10 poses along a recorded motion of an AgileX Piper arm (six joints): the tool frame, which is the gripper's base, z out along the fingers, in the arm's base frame.
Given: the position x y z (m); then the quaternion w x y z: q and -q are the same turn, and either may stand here.
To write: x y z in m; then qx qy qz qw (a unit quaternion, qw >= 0). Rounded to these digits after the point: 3 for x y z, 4 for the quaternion.
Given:
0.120, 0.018, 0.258, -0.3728, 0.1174, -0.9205, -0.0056
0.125, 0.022, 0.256, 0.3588, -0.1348, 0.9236, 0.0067
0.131, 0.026, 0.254, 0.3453, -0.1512, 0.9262, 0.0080
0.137, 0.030, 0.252, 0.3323, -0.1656, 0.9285, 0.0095
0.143, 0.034, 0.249, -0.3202, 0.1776, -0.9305, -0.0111
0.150, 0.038, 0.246, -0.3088, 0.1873, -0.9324, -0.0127
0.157, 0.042, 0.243, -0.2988, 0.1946, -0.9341, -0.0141
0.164, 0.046, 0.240, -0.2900, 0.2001, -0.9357, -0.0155
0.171, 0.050, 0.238, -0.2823, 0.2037, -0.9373, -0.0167
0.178, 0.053, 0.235, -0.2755, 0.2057, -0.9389, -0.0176
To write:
0.120, 0.018, 0.258, -0.1174, 0.9205, 0.0056, 0.3728
0.125, 0.022, 0.256, -0.1348, 0.9236, 0.0067, 0.3588
0.131, 0.026, 0.254, -0.1512, 0.9262, 0.0080, 0.3453
0.137, 0.030, 0.252, -0.1656, 0.9285, 0.0095, 0.3323
0.143, 0.034, 0.249, -0.1776, 0.9305, 0.0111, 0.3202
0.150, 0.038, 0.246, -0.1873, 0.9324, 0.0127, 0.3088
0.157, 0.042, 0.243, -0.1946, 0.9341, 0.0141, 0.2988
0.164, 0.046, 0.240, -0.2001, 0.9357, 0.0155, 0.2900
0.171, 0.050, 0.238, -0.2037, 0.9373, 0.0167, 0.2823
0.178, 0.053, 0.235, -0.2057, 0.9389, 0.0176, 0.2755

